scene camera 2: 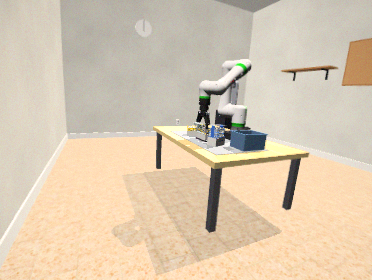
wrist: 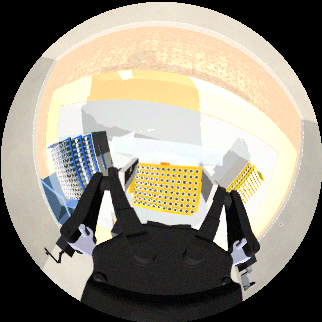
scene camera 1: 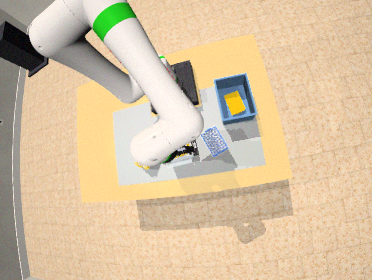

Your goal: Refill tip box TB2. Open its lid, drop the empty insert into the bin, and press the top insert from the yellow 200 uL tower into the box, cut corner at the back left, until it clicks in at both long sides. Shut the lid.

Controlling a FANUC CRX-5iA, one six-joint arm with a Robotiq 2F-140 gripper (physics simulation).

I see a clear lid, a blue bin and a grey mat.
